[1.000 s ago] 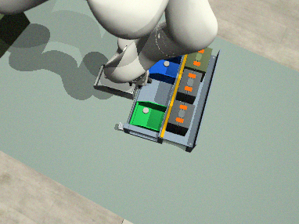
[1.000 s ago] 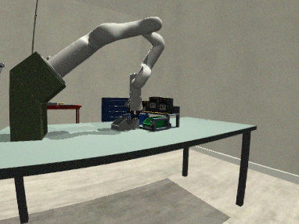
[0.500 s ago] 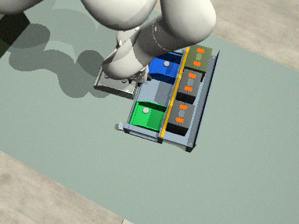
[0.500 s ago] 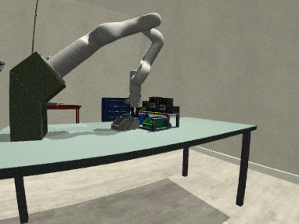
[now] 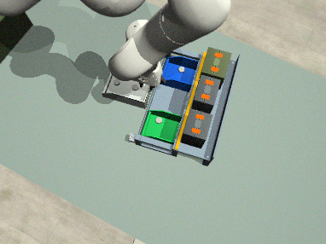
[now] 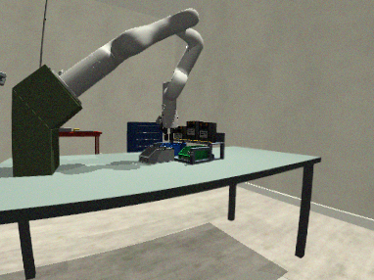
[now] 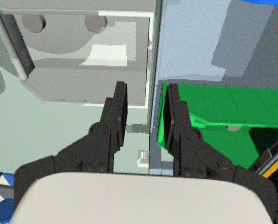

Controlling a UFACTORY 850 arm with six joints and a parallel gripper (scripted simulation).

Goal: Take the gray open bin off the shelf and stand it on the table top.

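The gray open bin lies 80 mm behind my hand, 30 mm to the right of it and 100 mm below it. Round my hand: yellow rail (150 mm ahead, 60 mm to the left, 30 mm below); then blue bin (60 mm ahead, 150 mm to the left, 90 mm below); then green bin (140 mm ahead, 60 mm to the right, 90 mm below).
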